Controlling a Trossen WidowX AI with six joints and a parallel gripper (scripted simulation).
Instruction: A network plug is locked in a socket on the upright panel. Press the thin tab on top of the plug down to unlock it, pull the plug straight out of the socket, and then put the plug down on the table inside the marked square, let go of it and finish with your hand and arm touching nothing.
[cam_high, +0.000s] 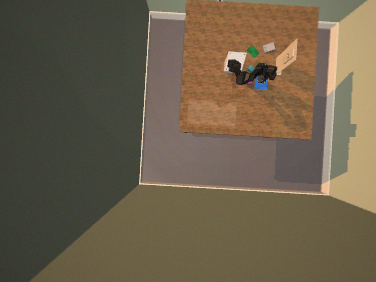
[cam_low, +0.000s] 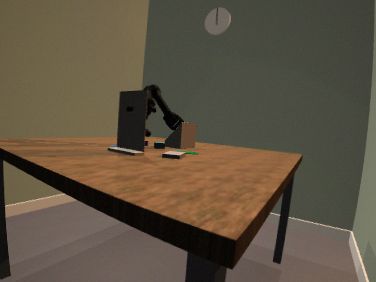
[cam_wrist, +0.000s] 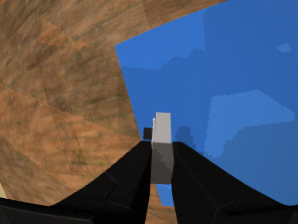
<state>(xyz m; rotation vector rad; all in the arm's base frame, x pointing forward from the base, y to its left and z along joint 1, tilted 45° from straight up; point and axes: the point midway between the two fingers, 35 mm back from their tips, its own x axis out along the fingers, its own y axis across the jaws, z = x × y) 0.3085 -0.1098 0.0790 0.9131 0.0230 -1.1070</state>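
Right now my gripper tip is 10 mm past the blue marked square and 50 mm above it. Also, from my gripper tip: upright panel: 140 mm ahead, 160 mm to the left, 70 mm above; teal object: 120 mm behind, 130 mm to the left, 30 mm below; grey network plug: right at my gripper tip.
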